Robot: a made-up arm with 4 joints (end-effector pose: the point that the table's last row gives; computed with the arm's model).
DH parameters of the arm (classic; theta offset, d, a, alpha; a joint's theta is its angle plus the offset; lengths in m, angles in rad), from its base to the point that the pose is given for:
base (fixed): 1.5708 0.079 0 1.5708
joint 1: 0 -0.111 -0.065 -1.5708
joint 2: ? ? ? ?
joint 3: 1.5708 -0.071 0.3 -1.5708
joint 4: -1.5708 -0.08 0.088 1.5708
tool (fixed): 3.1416 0.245 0 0
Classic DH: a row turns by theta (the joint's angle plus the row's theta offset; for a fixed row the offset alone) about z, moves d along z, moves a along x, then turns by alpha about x.
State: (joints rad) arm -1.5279 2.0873 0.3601 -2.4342
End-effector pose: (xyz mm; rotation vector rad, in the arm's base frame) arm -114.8 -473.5 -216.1 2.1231 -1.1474 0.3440
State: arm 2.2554 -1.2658 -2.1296 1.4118
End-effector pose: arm -9.4 -253.8 79.4 -0.3026 -0.8694 2.2835
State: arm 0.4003 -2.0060 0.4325 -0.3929
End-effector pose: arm -175.3 -68.1 -86.4 0.3494 1.0812 -1.8649
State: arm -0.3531 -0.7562 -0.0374 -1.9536
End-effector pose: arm 132.3 -397.2 -161.1 0.5119 1.6891 -0.7589
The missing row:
joint 2: 0 -0.056 -0.088 -1.5708
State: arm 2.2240 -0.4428 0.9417 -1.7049
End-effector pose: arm 80.6 466.4 -94.1 0.9900 1.8998 1.1429
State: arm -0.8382 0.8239 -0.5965 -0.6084
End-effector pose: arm -20.7 -11.0 14.5 -0.4216 1.1277 0.5487
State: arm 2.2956 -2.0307 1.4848 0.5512
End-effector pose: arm -247.6 10.8 289.3 0.6109 1.4434 0.4483
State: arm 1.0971 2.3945 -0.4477 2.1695
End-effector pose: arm -190.4 305.1 -382.1 -2.5970 1.0682 -0.5402
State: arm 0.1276 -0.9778 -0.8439 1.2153
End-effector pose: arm -61.5 219.7 -88.1 0.2068 -1.3768 -1.4136
